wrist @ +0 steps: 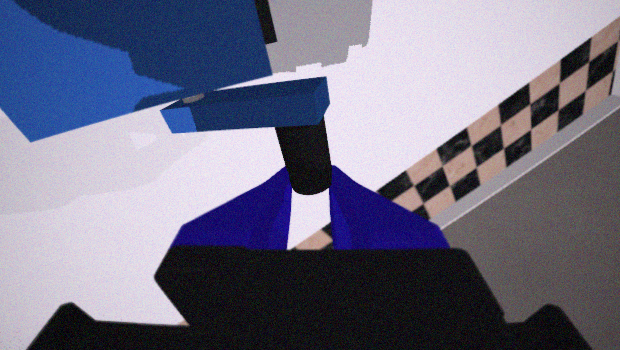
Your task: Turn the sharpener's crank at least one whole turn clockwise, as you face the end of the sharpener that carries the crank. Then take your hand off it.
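Frame: origin at the arm's base, x ahead, y left, z up, level; metres.
Seen in the pictures: gripper, between the fingertips: (310, 174).
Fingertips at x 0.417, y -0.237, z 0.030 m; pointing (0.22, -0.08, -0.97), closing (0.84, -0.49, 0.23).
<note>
Pixels of each thing's middle, then the offset from my fingertips to it. "spot": a spot on its surface instead. Level surfaces: height alone.
- blue sharpener body, a spot on its surface: (150, 45) spot: 0.009 m back, 0.084 m left, 0.031 m up
- small grey shaft, middle of its body: (190, 90) 0.023 m back, 0.067 m left, 0.015 m down
- black cylindrical crank handle, a spot on its surface: (305, 155) spot: 0.006 m ahead, 0.024 m left, 0.021 m up
- white surface, height of its surface: 0.097 m down
- black strip, a spot on its surface: (266, 22) spot: 0.028 m ahead, 0.069 m left, 0.089 m down
The blue sharpener body (150, 45) fills the upper left of the wrist view, partly in shadow, with part of it out of frame. Its blue crank arm (250, 107) lies across the view just below the body's near edge, joined by a small grey shaft (193, 98) at its left part. A black cylindrical crank handle (305, 155) sticks out from the right end of the crank arm toward me. My gripper (310, 174) is shut on the handle, with a dark blue fingertip on either side of the handle's near end.
A white surface (425, 75) lies under the sharpener, with grey shadows on it. A black and tan checkered strip (505, 120) runs diagonally at the right, beside a pale edge. Dark grey floor (560, 210) lies beyond it. A black strip (266, 22) shows at the top beside the body.
</note>
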